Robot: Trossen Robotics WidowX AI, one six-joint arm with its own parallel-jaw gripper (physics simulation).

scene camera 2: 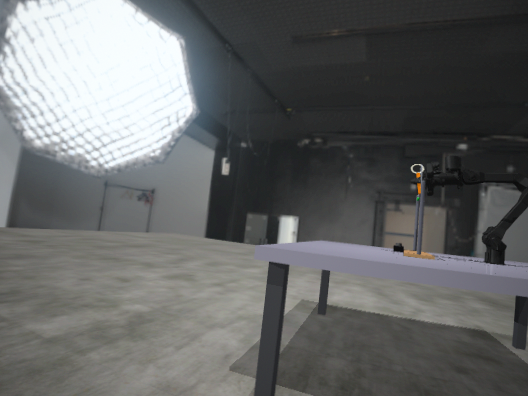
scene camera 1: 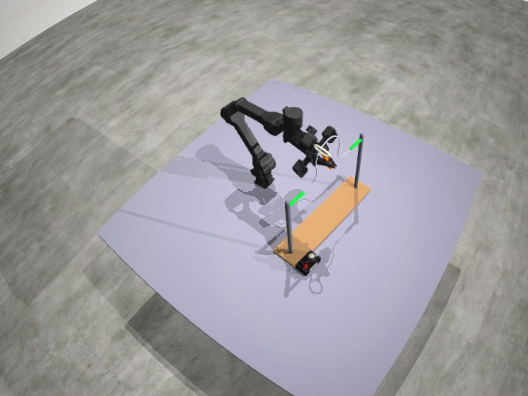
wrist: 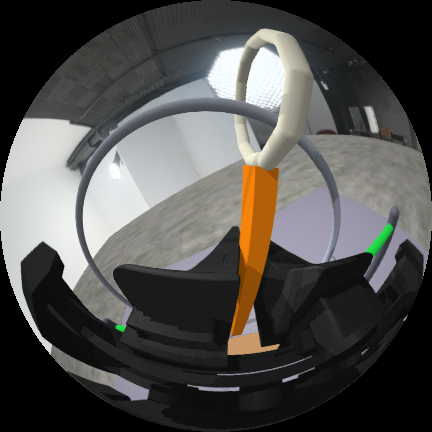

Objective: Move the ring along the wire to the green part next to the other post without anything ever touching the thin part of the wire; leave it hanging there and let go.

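Frame: origin at the arm's base, x right, y ahead, z up, level; centimetres.
Seen in the pictures: gripper, fingertip midpoint: (scene camera 2: 410, 181) (scene camera 1: 335, 166) (wrist: 239, 231); arm's base, origin of the base link: (scene camera 2: 494, 263) (scene camera 1: 264, 180).
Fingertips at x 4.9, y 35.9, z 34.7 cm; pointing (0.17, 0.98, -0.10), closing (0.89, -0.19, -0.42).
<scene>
Offsets run from my fingertips to a thing's top centre. "spot": to the spot under its first point. Level surfaces: height alone.
The cream ring (scene camera 1: 324, 148) (scene camera 2: 417, 164) (wrist: 298, 80) is upright on its orange handle {spot: dx -2.2, dy -3.8, dz -2.1 cm} (scene camera 2: 419, 185) (wrist: 259, 215). My gripper (scene camera 1: 334, 165) (wrist: 239, 231) is shut on the handle, below the ring. The thin grey wire (scene camera 1: 316, 172) (wrist: 200, 104) passes through the ring at its arched stretch, between the two posts. Whether wire and ring touch is unclear. One green part {spot: dx +12.9, dy -5.6, dz -6.0 cm} (scene camera 1: 297, 198) (wrist: 381, 240) is beside the post nearer scene camera 1; the other green part (scene camera 1: 355, 144) (wrist: 120, 328) is beside the far post and is mostly hidden by my gripper in the wrist view.
The near post {dx +16.9, dy -6.5, dz -3.8 cm} (scene camera 1: 289, 227) and far post {spot: dx -22.1, dy -1.4, dz -18.1 cm} (scene camera 1: 359, 162) stand on an orange board {dx -2.9, dy -4.2, dz -33.5 cm} (scene camera 1: 325, 215). A small black box {dx +17.3, dy +1.5, dz -30.2 cm} (scene camera 1: 308, 263) (scene camera 2: 398, 247) with a red spot sits by the near post. The lilac table {dz -34.7 cm} (scene camera 1: 210, 280) (scene camera 2: 320, 250) carries the board and arm.
</scene>
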